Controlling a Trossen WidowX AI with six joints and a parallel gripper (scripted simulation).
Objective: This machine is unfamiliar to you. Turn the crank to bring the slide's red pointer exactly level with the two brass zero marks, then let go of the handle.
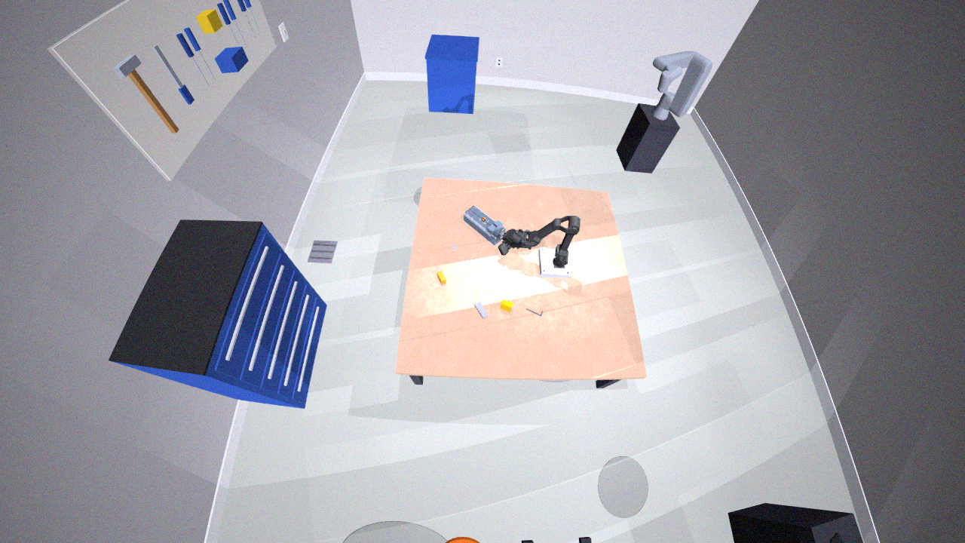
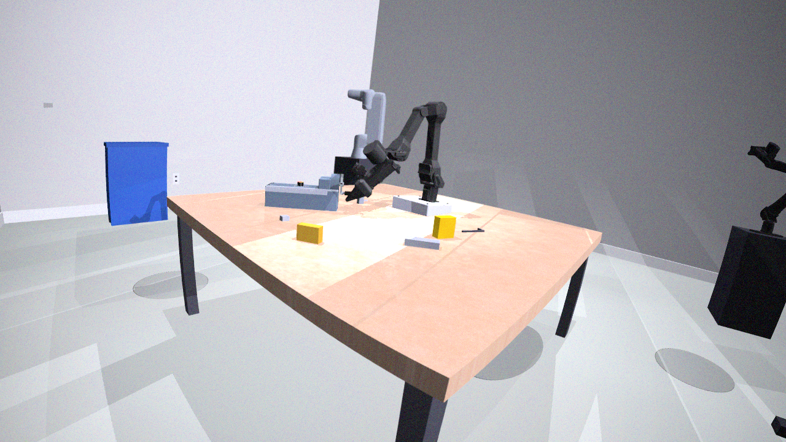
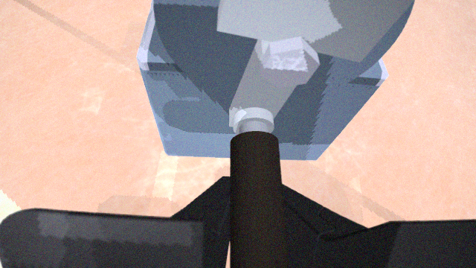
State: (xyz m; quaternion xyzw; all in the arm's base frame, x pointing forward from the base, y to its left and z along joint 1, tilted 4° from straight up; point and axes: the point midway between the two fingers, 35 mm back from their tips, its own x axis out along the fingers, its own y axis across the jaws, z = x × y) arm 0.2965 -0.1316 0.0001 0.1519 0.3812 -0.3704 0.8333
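Right now my gripper tip is 40 mm below the crank. The rest, counted from my gripper tip: red pointer 130 mm to the right, 120 mm ahead, 50 mm above; then grey cube 290 mm ahead, 30 mm to the left, 30 mm below; then dark brown handle 30 mm above, 10 mm to the left, 10 mm behind.
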